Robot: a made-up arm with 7 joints.
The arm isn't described. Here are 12 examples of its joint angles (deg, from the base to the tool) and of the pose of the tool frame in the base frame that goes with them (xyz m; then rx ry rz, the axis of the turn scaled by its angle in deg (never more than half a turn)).
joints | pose
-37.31 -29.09 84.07 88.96 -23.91 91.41 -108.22 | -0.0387 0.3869 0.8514 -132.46 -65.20 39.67
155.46 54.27 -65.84 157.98 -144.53 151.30 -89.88 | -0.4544 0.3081 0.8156 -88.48 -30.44 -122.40
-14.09 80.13 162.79 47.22 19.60 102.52 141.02 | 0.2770 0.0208 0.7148 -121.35 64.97 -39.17
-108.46 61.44 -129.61 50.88 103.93 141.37 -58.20 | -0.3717 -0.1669 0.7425 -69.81 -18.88 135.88
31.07 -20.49 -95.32 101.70 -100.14 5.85 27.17 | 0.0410 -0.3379 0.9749 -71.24 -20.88 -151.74
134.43 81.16 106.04 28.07 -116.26 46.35 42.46 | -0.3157 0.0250 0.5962 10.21 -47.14 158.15
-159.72 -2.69 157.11 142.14 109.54 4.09 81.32 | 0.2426 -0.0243 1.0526 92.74 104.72 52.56
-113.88 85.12 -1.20 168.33 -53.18 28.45 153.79 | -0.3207 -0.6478 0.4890 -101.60 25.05 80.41
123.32 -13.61 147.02 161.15 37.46 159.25 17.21 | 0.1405 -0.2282 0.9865 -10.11 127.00 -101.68
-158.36 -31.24 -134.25 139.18 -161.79 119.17 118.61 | 0.3439 0.3055 0.9725 101.45 -23.90 -126.83
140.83 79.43 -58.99 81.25 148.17 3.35 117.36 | -0.1582 0.5117 0.3456 -55.35 -149.29 42.65
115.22 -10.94 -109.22 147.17 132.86 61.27 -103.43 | 0.2224 -0.1023 1.0961 62.44 -48.16 -11.86
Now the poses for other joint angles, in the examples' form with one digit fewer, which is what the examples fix.
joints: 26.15 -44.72 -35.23 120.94 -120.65 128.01 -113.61
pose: -0.270 -0.286 0.940 -122.4 76.4 -54.9
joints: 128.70 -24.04 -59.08 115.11 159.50 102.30 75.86
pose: 0.238 0.067 1.071 80.7 -72.9 -139.8
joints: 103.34 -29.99 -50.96 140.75 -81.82 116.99 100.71
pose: 0.217 -0.269 1.032 60.9 95.2 -128.6
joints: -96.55 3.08 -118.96 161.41 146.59 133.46 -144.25
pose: -0.090 0.009 1.072 -131.8 -17.1 -49.7
